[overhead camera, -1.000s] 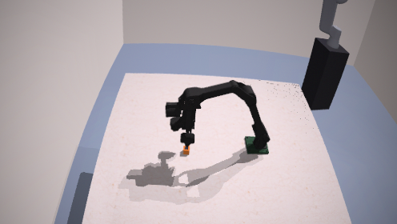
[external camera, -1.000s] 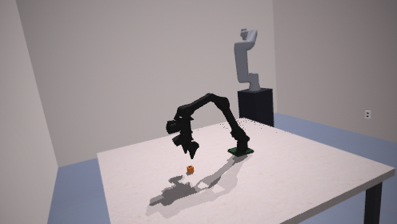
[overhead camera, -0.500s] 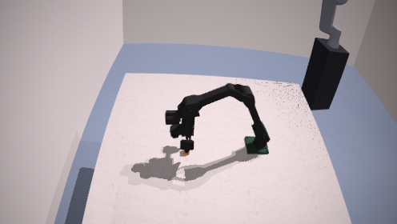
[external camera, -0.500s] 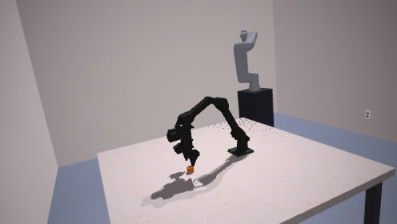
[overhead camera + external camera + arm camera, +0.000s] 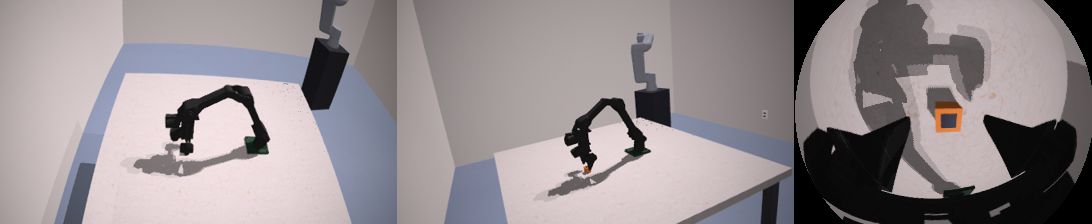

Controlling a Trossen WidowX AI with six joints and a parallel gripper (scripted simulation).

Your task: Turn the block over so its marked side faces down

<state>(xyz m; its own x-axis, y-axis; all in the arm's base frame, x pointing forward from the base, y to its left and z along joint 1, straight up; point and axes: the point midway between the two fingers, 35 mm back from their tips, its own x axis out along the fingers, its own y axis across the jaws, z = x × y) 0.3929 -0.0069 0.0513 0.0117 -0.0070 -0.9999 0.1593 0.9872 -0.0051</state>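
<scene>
The orange block is 1 cm below my gripper tip.
</scene>
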